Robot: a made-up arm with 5 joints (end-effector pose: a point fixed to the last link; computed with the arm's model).
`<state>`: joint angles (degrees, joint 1 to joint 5).
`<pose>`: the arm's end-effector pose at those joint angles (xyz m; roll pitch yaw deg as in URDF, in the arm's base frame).
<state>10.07 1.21 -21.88 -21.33 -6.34</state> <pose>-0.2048 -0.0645 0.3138 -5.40 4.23 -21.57</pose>
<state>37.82 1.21 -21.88 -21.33 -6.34</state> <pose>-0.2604 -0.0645 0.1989 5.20 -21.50 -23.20</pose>
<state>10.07 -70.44 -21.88 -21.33 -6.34</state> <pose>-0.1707 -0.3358 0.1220 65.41 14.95 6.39</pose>
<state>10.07 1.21 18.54 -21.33 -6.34</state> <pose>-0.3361 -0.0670 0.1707 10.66 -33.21 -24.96</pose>
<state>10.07 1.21 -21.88 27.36 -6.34</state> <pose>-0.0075 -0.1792 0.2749 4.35 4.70 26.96</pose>
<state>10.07 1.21 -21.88 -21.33 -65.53</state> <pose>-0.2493 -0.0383 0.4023 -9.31 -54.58 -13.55</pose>
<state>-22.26 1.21 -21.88 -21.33 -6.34</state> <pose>-0.0820 -0.0645 0.3970 -19.10 33.94 -26.22</pose>
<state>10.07 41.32 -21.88 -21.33 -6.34</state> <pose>-0.1930 0.1192 0.2473 -41.45 -12.30 -26.22</pose>
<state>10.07 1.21 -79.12 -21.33 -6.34</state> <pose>0.0646 -0.0656 0.3074 -38.55 54.83 -41.30</pose>
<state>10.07 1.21 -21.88 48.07 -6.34</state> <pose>0.0909 -0.1704 0.2541 7.96 2.47 47.47</pose>
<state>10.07 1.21 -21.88 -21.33 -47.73</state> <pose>-0.2269 -0.0490 0.3820 -6.74 -36.95 -17.10</pose>
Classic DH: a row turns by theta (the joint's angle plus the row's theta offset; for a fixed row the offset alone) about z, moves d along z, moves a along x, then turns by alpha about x. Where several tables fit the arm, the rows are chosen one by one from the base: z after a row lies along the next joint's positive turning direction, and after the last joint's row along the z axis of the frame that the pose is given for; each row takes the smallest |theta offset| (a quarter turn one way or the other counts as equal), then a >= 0, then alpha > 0; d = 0 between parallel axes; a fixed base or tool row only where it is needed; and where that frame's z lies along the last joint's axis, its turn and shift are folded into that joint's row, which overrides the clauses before.
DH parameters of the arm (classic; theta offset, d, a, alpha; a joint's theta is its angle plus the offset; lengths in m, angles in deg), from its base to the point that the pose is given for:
base (fixed): 0 0.1437 0 90
joint 1: -90 0.0652 0.082 90
joint 2: 0 0.0888 -0.0166 -90
joint 3: 90 -0.1613 0.0488 -90
joint 4: 0 0.1989 -0.2518 -90
joint 5: 0 -0.2374 0.1034 90
tool (fixed): 0 0.0081 0 0

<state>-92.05 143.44 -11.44 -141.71 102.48</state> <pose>-0.4599 -0.4240 0.1214 -38.84 -0.10 -44.24</pose>
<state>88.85 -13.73 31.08 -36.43 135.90</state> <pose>0.0934 0.1051 -0.3093 31.62 8.68 39.33</pose>
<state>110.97 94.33 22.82 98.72 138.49</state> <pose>-0.0801 0.2035 0.2945 -66.46 -3.34 -149.32</pose>
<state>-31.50 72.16 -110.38 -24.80 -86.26</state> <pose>0.2087 0.1166 -0.0758 -112.79 34.13 -28.27</pose>
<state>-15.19 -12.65 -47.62 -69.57 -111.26</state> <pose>0.0483 0.1911 0.5496 -67.48 -36.39 12.45</pose>
